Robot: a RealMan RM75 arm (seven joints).
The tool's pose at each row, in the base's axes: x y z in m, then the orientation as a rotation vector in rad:
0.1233, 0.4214, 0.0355, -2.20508, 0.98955, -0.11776
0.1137, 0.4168, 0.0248, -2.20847, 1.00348, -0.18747
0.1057, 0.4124, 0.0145, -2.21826, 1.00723, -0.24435
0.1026, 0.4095, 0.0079, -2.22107, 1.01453, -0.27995
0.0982, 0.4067, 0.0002, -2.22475, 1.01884, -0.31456
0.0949, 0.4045, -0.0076, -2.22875, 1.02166, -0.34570
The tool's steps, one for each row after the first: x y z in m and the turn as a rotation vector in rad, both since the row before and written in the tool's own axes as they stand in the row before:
-0.0015, 0.0149, 0.0020, 0.01041, 0.05343, -0.01129
-0.0009, 0.0136, 0.0022, 0.00380, 0.04234, -0.01649
0.0007, 0.0075, 0.0022, 0.00303, 0.02780, -0.00603
-0.0003, 0.0090, 0.0025, 0.00276, 0.02619, -0.00795
-0.0002, 0.0081, 0.0033, 0.00198, 0.02333, -0.00808

